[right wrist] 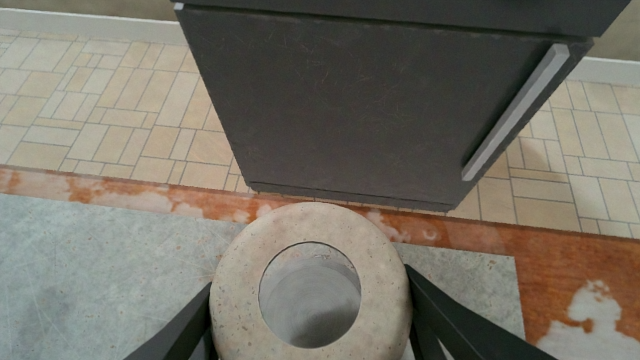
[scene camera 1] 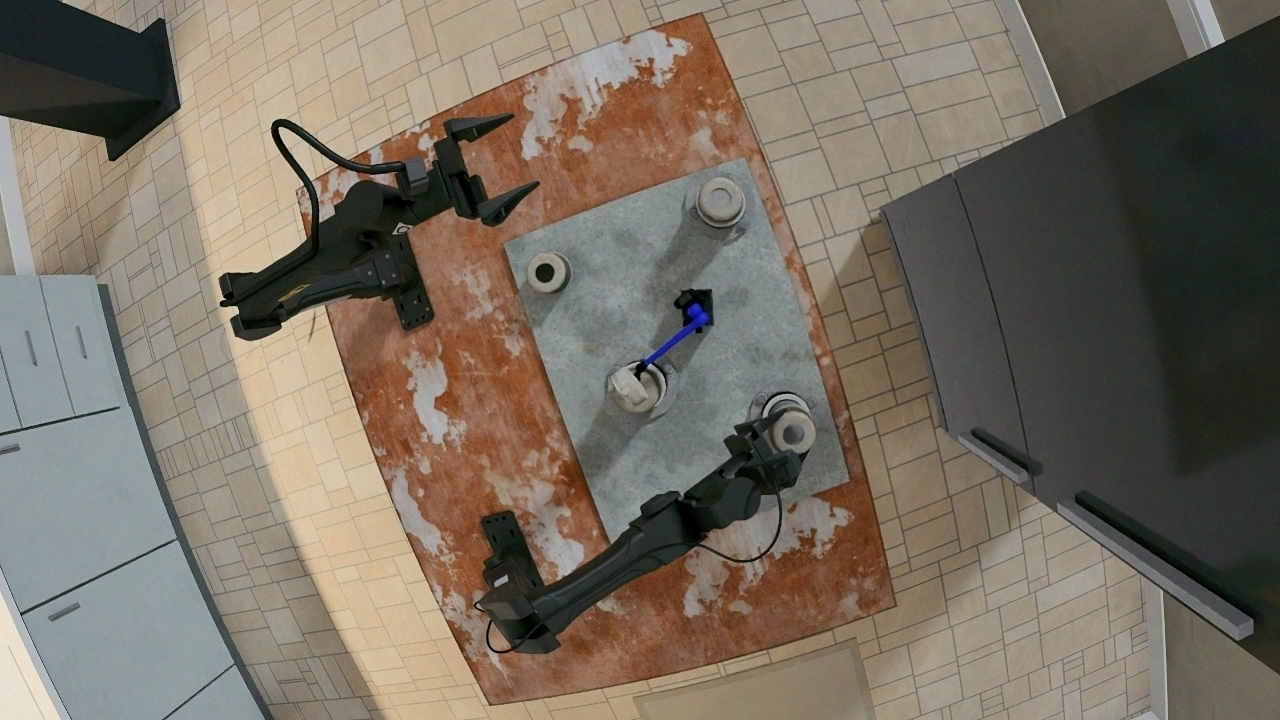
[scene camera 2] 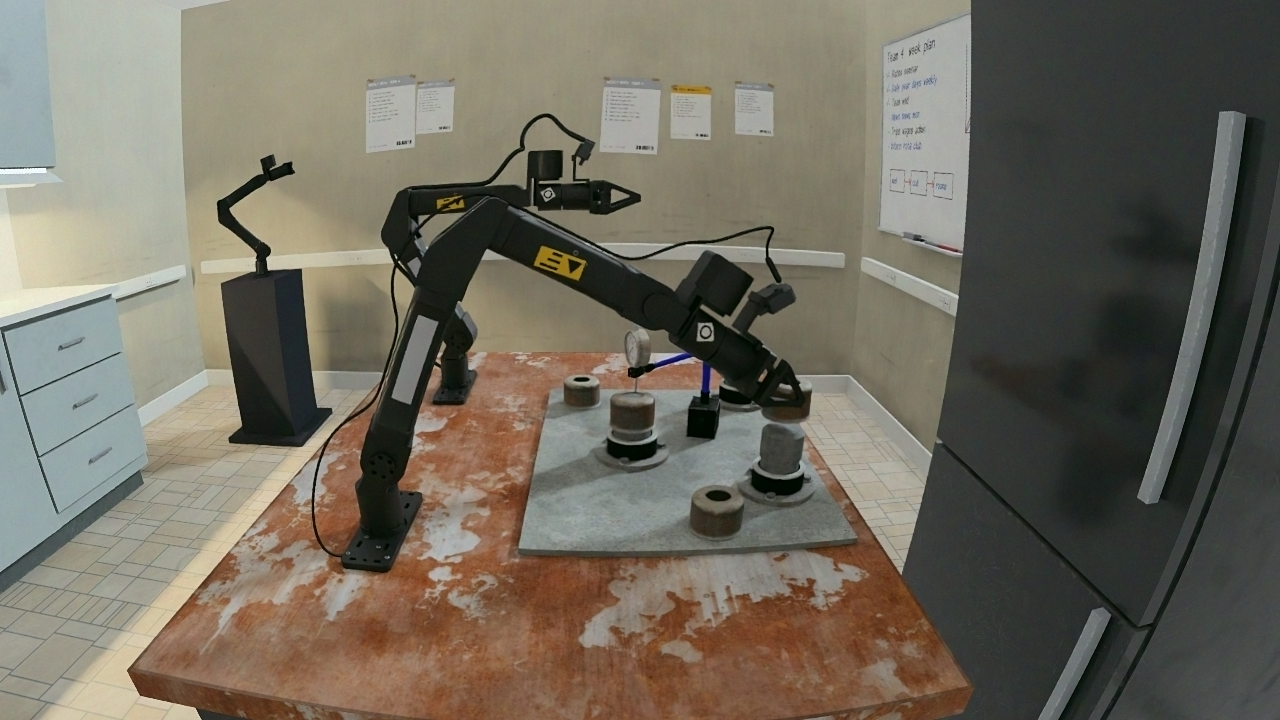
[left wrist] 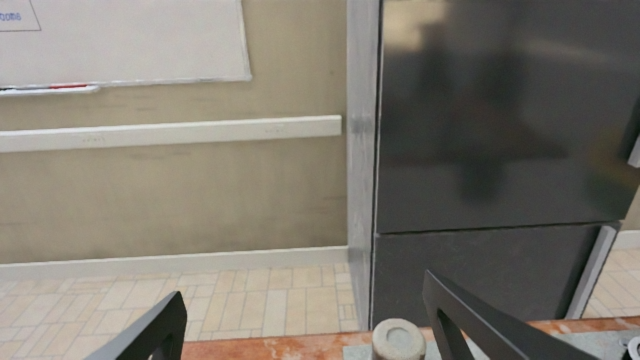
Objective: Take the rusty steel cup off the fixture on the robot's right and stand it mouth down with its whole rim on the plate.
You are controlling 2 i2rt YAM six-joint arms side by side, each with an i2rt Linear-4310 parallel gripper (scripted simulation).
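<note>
My left gripper's visible to me, and you can find it in the left wrist view too. I can see my right gripper as well, and that one also shows in the right wrist view. There's a dial gauge I can see, too.
</note>
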